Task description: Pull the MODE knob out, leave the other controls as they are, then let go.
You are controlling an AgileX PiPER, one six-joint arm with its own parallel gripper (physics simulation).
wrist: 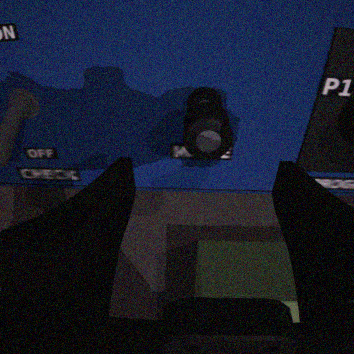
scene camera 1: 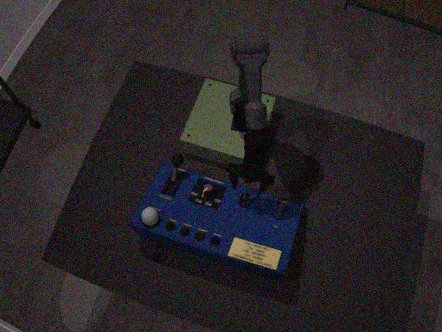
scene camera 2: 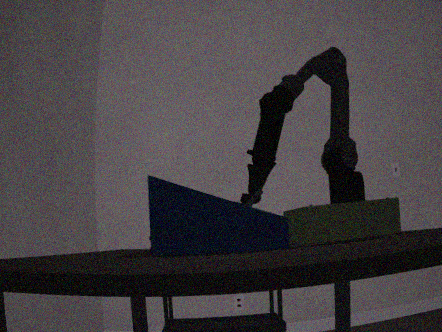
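The MODE knob (scene camera 1: pixel 245 200) (wrist: pixel 207 122) is black and round with a pale grey cap. It stands up from the sloping blue panel (scene camera 1: pixel 250 220) (wrist: pixel 265 65), partly over its label. My gripper (scene camera 1: pixel 248 189) (scene camera 2: pixel 252 197) (wrist: pixel 204 175) is open, low over the panel. In the wrist view the fingertips are wide apart, left and right of the knob and a little below it in the picture. Neither finger appears to touch the knob. In the second scene view the fingertip area is too dark to tell the knob apart.
The CHECK toggle (scene camera 1: pixel 282 207) (wrist: pixel 19 117) stands to the left in the wrist view. A P1 selector dial (scene camera 1: pixel 207 191), a black-balled lever (scene camera 1: pixel 176 162), a white ball knob (scene camera 1: pixel 150 216) and several dark buttons are also on the panel. The green base block (scene camera 1: pixel 210 115) (scene camera 2: pixel 345 222) holds the arm.
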